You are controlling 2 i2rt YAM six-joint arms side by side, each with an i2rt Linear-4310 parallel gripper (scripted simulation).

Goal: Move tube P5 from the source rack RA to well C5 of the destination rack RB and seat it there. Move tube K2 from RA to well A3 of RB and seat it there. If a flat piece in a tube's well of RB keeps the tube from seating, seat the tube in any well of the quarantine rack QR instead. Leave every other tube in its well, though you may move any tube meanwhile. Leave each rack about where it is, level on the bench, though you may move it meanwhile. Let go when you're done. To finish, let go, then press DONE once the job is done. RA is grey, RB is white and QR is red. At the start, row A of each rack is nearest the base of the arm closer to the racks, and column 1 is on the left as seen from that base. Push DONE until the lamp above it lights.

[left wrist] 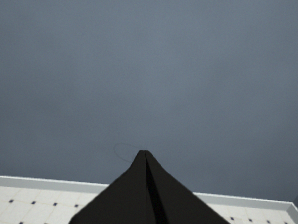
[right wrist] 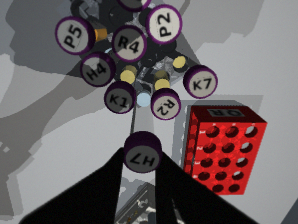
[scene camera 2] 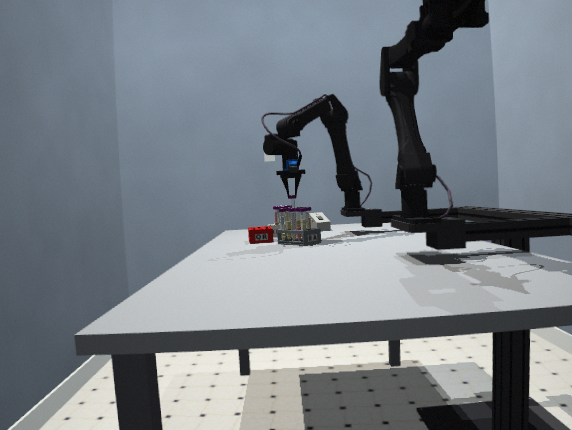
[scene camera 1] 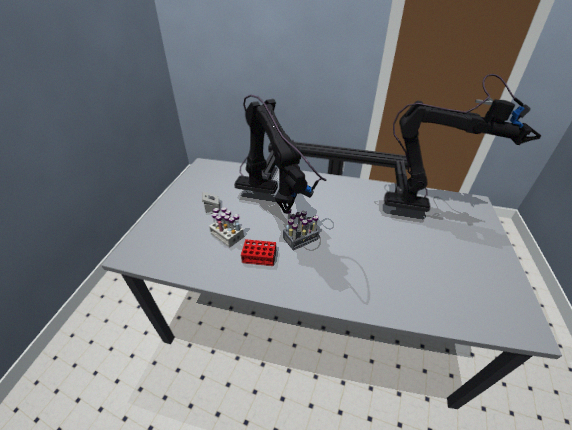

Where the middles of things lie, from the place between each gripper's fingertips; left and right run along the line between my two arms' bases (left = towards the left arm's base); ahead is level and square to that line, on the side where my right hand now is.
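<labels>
Red rack QR (scene camera 1: 265,252): my right hand is 14 cm above it, 9 cm to the left of it and 12 cm short of it. Counted from my left hand, the red rack QR is 360 mm ahead, 460 mm below and 1030 mm to the right.
</labels>
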